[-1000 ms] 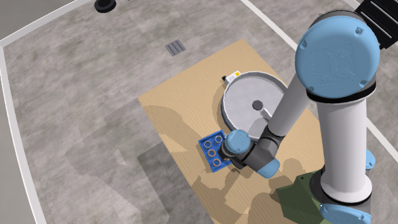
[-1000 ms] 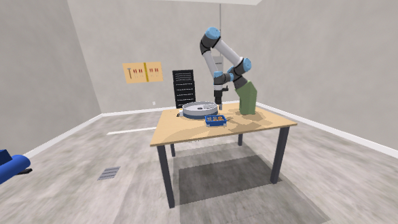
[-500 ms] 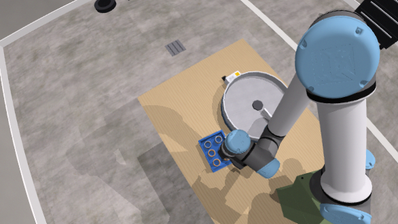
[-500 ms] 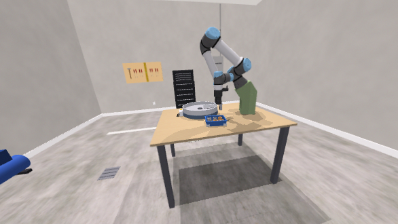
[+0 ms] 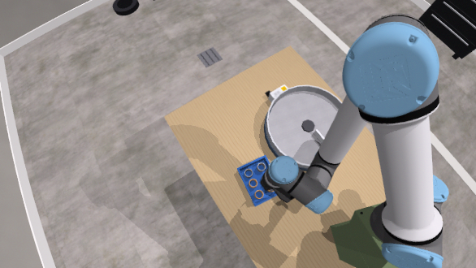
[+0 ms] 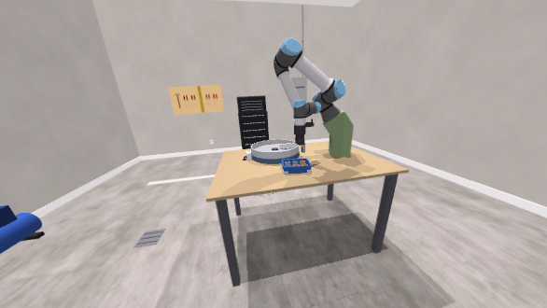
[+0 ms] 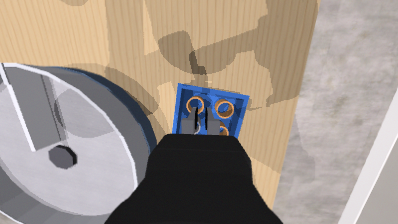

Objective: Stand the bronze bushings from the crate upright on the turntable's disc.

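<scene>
My gripper is now 11 cm above the blue crate, 5 cm short of it and 2 cm to the right of it. Round my hand: grey turntable disc (31 cm to the right, 19 cm ahead, 8 cm below).
</scene>
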